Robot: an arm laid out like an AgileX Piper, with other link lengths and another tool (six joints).
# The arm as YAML. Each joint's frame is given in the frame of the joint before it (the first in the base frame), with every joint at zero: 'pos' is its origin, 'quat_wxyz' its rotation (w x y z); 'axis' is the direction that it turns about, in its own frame. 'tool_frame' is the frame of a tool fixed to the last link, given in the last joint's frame.
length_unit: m
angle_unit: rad
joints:
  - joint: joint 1
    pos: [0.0, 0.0, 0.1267]
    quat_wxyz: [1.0, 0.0, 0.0, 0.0]
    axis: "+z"
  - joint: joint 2
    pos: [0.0, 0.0, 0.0]
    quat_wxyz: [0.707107, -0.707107, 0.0, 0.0]
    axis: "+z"
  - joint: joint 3
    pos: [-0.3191, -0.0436, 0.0]
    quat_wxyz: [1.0, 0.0, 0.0, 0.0]
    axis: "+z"
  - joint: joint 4
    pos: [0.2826, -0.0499, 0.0]
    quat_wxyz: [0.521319, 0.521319, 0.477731, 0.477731]
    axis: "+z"
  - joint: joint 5
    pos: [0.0, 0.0, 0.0]
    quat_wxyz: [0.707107, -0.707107, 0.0, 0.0]
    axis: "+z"
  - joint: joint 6
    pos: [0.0, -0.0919, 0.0]
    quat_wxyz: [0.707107, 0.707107, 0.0, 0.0]
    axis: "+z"
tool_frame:
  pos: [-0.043, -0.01, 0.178]
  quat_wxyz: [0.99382, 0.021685, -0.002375, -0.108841]
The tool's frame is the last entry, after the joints.
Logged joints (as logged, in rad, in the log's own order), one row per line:
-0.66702, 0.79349, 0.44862, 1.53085, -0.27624, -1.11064
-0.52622, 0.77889, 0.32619, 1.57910, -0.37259, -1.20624
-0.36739, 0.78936, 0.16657, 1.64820, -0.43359, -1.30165
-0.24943, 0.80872, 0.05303, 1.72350, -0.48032, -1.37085
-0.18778, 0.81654, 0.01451, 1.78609, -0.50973, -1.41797
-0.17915, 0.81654, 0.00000, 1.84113, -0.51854, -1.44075
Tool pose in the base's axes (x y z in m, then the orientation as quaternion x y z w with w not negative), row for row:
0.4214, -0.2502, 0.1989, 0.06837, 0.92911, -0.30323, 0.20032
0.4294, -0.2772, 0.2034, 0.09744, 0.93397, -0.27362, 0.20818
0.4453, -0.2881, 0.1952, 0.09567, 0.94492, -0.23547, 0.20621
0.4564, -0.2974, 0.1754, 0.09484, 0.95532, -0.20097, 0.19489
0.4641, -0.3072, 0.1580, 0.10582, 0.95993, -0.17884, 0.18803
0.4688, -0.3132, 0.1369, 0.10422, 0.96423, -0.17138, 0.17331
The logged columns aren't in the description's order. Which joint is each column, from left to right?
Columns, left to right: joint 4, joint 5, joint 6, joint 2, joint 1, joint 3.
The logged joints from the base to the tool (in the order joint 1, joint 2, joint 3, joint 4, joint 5, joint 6), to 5 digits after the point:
-0.27624, 1.53085, -1.11064, -0.66702, 0.79349, 0.44862
-0.37259, 1.57910, -1.20624, -0.52622, 0.77889, 0.32619
-0.43359, 1.64820, -1.30165, -0.36739, 0.78936, 0.16657
-0.48032, 1.72350, -1.37085, -0.24943, 0.80872, 0.05303
-0.50973, 1.78609, -1.41797, -0.18778, 0.81654, 0.01451
-0.51854, 1.84113, -1.44075, -0.17915, 0.81654, 0.00000

